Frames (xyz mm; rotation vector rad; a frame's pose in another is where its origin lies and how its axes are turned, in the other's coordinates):
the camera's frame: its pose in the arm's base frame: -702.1 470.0 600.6 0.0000 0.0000 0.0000
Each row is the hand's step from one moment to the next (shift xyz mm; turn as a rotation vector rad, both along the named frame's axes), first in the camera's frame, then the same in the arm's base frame.
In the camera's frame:
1: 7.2 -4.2 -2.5 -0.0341 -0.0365 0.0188
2: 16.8 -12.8 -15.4 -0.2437 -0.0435 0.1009
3: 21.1 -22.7 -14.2 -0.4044 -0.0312 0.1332
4: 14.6 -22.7 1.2 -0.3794 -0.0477 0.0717
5: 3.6 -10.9 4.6 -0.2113 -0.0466 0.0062
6: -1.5 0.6 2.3 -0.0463 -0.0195 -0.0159
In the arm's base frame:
1: 7.2 -4.2 -2.5 -0.0341 -0.0365 0.0188
2: 16.8 -12.8 -15.4 -0.2437 -0.0435 0.1009
3: 21.1 -22.7 -14.2 -0.4044 -0.0312 0.1332
4: 14.6 -22.7 1.2 -0.3794 -0.0477 0.0717
5: 3.6 -10.9 4.6 -0.2113 -0.0466 0.0062
6: -1.5 0.6 2.3 -0.0463 -0.0195 -0.0159

